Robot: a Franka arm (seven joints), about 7 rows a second.
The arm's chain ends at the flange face. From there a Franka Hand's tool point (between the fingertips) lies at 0.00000 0.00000 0.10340 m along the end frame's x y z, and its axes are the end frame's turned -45 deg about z.
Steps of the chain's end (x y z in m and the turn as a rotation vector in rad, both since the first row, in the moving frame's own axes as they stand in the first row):
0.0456 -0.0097 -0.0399 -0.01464 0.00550 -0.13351
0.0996 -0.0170 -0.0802 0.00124 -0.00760 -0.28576
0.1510 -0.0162 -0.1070 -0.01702 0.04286 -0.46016
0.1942 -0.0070 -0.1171 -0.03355 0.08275 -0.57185
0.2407 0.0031 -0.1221 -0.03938 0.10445 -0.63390
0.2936 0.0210 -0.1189 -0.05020 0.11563 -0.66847
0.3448 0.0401 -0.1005 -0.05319 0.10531 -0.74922
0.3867 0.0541 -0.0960 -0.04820 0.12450 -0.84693
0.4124 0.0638 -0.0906 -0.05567 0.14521 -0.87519
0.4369 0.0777 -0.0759 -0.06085 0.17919 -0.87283
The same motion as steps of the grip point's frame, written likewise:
0.0385 0.0269 -0.0399 -0.01424 -0.00646 -0.13351
0.0819 0.0578 -0.0802 0.00625 -0.00450 -0.28576
0.1210 0.0991 -0.1071 -0.04234 0.01827 -0.46016
0.1480 0.1394 -0.1175 -0.08224 0.03479 -0.57185
0.1757 0.1807 -0.1227 -0.10170 0.04601 -0.63390
0.2011 0.2321 -0.1197 -0.11726 0.04627 -0.66847
0.2230 0.2813 -0.1012 -0.11208 0.03685 -0.74922
0.2451 0.3206 -0.0969 -0.12212 0.05395 -0.84693
0.2582 0.3469 -0.0918 -0.14204 0.06331 -0.87519
0.2687 0.3757 -0.0776 -0.16973 0.08368 -0.87283

